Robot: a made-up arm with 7 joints.
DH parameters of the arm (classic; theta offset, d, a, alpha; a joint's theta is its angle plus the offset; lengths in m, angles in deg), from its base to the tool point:
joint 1: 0 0.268 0 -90
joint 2: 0 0 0 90
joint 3: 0 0.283 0.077 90
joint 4: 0 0 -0.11 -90
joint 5: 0 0.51 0 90
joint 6: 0 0 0.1 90
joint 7: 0 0 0 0
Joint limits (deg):
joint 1: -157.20..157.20
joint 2: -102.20..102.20
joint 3: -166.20..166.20
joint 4: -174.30..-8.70
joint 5: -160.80..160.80
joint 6: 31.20..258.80
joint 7: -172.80..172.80
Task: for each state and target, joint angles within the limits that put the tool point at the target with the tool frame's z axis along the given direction. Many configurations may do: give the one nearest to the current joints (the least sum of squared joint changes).
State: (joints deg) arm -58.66 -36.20 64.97 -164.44 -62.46 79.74 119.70
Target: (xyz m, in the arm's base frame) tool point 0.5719 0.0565 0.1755 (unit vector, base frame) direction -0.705 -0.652 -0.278
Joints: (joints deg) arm -53.92 6.52 61.33 -131.78 -39.44 66.58 119.70
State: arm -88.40 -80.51 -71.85 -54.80 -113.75 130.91 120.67
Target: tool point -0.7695 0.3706 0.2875 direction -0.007 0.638 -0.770
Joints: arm -70.80 -81.52 -97.26 -69.11 -119.22 94.88 120.67
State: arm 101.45 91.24 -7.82 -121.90 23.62 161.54 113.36
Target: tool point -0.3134 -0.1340 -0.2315 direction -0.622 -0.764 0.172
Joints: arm 97.13 102.20 39.71 -131.13 66.77 142.20 113.36
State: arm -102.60 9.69 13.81 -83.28 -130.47 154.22 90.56
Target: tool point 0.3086 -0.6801 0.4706 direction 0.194 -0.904 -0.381
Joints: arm -101.98 32.87 39.04 -79.86 -83.72 163.42 90.56
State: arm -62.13 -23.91 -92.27 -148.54 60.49 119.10 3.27
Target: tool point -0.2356 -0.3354 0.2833 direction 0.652 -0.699 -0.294
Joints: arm -85.24 -62.21 -48.78 -173.71 44.16 138.95 3.27
